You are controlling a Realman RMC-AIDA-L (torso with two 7-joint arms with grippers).
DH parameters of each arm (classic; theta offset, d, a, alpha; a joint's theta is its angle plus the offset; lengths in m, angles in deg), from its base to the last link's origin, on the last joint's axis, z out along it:
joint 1: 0 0.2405 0 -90
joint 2: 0 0 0 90
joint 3: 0 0.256 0 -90
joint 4: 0 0 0 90
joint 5: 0 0.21 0 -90
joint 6: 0 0 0 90
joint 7: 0 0.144 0 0
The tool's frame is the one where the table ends.
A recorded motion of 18 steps. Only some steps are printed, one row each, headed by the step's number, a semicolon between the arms.
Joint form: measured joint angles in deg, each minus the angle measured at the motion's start. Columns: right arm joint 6, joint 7, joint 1, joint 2, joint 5, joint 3, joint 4; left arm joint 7, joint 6, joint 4, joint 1, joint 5, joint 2, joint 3.
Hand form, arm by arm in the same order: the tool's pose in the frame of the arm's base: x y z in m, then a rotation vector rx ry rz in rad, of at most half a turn. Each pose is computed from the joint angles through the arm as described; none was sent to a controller.
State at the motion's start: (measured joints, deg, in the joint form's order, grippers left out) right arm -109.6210 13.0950 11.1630 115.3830 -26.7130 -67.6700 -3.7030; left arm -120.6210 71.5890 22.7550 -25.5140 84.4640 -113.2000 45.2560
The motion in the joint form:
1: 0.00 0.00 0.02 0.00 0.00 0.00 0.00; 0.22 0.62 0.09 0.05 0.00 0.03 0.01
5: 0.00 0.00 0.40 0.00 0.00 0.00 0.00; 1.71 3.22 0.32 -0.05 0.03 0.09 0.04
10: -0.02 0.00 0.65 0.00 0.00 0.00 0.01; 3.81 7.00 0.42 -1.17 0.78 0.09 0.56
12: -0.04 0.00 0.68 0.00 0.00 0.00 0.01; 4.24 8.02 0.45 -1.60 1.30 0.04 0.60
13: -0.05 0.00 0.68 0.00 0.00 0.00 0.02; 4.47 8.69 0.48 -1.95 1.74 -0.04 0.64
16: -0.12 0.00 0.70 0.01 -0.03 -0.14 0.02; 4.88 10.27 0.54 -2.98 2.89 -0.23 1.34
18: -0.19 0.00 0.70 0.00 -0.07 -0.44 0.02; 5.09 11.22 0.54 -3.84 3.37 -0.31 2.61
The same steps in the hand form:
1: 0.3321 0.2131 0.0591 -1.5578 0.0350 0.9897; -0.3206 0.3463 0.0323 -1.7819 -1.8193 -1.2247
5: 0.3307 0.2153 0.0591 -1.5588 0.0299 0.9949; -0.3141 0.3443 0.0329 -1.8471 -1.7834 -1.2427
10: 0.3298 0.2167 0.0591 -1.5594 0.0264 0.9985; -0.2992 0.3441 0.0301 -1.9732 -1.7282 -1.2549
12: 0.3296 0.2169 0.0591 -1.5594 0.0257 0.9992; -0.2948 0.3442 0.0286 -2.0102 -1.7152 -1.2552
13: 0.3296 0.2168 0.0591 -1.5594 0.0258 0.9993; -0.2913 0.3443 0.0272 -2.0367 -1.7077 -1.2542
16: 0.3292 0.2168 0.0587 -1.5619 0.0246 1.0015; -0.2818 0.3446 0.0219 -2.1138 -1.6929 -1.2411
18: 0.3288 0.2166 0.0581 -1.5673 0.0234 1.0041; -0.2741 0.3450 0.0171 -2.1764 -1.6837 -1.2242

